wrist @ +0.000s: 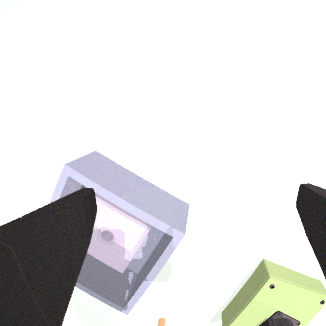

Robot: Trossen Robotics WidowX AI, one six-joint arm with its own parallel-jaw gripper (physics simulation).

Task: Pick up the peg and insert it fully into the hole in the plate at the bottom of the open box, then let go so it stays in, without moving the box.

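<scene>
An open lavender box stands left of centre in the wrist view. A pale pink plate lies at its bottom, with a dark round hole in it. A small orange piece, possibly the end of the peg, shows at the bottom edge; the rest of it is cut off by the frame. My gripper is open, its two black fingers wide apart with nothing between them. The left finger covers the left part of the box in the view.
A yellow-green block with small dark screws and a black part on top is at the lower right, cut off by the frame. It stands to the right of the lavender box, with a gap between them.
</scene>
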